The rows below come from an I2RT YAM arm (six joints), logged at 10 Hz.
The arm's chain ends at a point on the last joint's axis. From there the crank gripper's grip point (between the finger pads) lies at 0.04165 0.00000 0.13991 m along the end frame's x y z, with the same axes.
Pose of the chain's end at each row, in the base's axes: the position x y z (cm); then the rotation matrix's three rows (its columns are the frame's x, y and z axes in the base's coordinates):
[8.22, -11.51, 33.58], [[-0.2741, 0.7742, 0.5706], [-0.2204, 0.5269, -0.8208], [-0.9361, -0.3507, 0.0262]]
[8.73, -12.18, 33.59], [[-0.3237, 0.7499, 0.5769], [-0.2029, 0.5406, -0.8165], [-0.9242, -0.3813, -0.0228]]
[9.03, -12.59, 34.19], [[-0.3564, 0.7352, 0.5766], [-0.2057, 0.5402, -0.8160], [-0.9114, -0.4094, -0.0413]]
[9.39, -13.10, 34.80], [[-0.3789, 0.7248, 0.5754], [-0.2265, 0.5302, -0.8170], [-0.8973, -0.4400, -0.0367]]
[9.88, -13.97, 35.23], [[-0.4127, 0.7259, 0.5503], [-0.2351, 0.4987, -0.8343], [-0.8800, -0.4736, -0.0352]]
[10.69, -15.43, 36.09], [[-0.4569, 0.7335, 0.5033], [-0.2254, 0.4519, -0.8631], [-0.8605, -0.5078, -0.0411]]
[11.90, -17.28, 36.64], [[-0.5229, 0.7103, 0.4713], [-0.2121, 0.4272, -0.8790], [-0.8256, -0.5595, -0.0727]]
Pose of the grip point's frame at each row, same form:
[15.06, -23.91, 30.05], [[-0.2741, 0.7742, 0.5706], [-0.2204, 0.5269, -0.8208], [-0.9361, -0.3507, 0.0262]]
[15.45, -24.45, 29.42], [[-0.3237, 0.7499, 0.5769], [-0.2029, 0.5406, -0.8165], [-0.9242, -0.3813, -0.0228]]
[15.61, -24.86, 29.82], [[-0.3564, 0.7352, 0.5766], [-0.2057, 0.5402, -0.8160], [-0.9114, -0.4094, -0.0413]]
[15.86, -25.47, 30.55], [[-0.3789, 0.7248, 0.5754], [-0.2265, 0.5302, -0.8170], [-0.8973, -0.4400, -0.0367]]
[15.86, -26.62, 31.07], [[-0.4127, 0.7259, 0.5503], [-0.2351, 0.4987, -0.8343], [-0.8800, -0.4736, -0.0352]]
[15.83, -28.44, 31.93], [[-0.4569, 0.7335, 0.5033], [-0.2254, 0.4519, -0.8631], [-0.8605, -0.5078, -0.0411]]
[16.32, -30.46, 32.18], [[-0.5229, 0.7103, 0.4713], [-0.2121, 0.4272, -0.8790], [-0.8256, -0.5595, -0.0727]]

